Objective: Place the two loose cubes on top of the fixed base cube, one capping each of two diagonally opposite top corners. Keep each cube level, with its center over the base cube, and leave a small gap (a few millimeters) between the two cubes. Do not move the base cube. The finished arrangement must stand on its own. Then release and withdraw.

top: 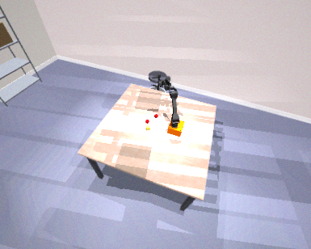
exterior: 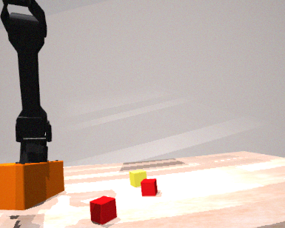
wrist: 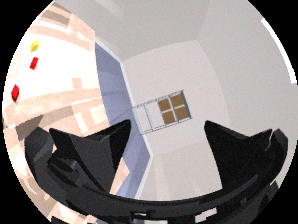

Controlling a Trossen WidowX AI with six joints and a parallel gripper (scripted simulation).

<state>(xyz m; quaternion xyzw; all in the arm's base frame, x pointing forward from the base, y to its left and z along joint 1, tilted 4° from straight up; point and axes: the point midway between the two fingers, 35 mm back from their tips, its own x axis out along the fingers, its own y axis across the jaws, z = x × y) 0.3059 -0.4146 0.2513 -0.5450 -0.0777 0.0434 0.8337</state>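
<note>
Now: the yellow base cube 50 mm behind my gripper tip, 430 mm to the left of it and 340 mm below it.
</note>
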